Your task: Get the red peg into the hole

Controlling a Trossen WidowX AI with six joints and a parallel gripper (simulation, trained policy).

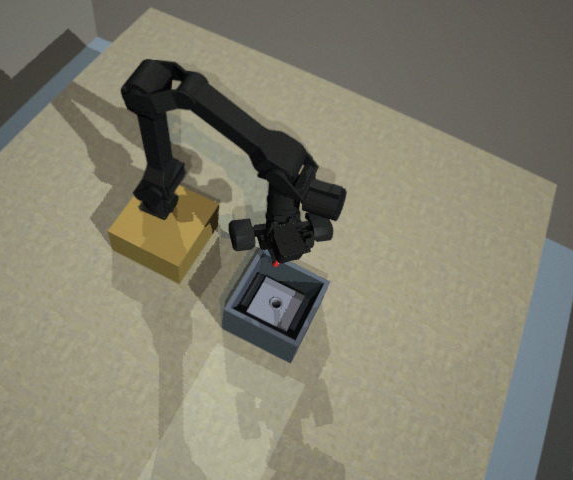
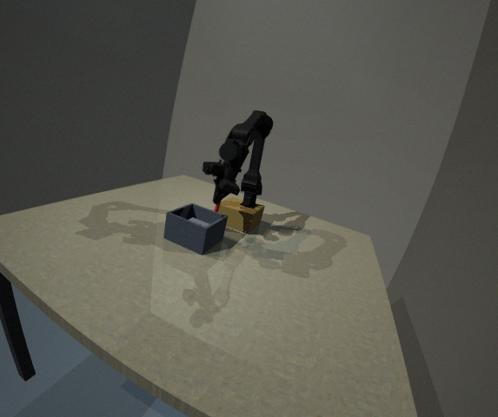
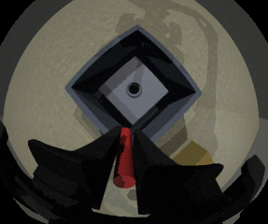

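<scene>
Right now my gripper tip is 10 cm above the grey plate, 4 cm to the left of it and 3 cm short of it. The rest, counted from my gripper tip: dark blue box (12 cm below, 4 cm to the right, 3 cm ahead); red peg (1 cm to the left, 1 cm behind, 1 cm above).
</scene>
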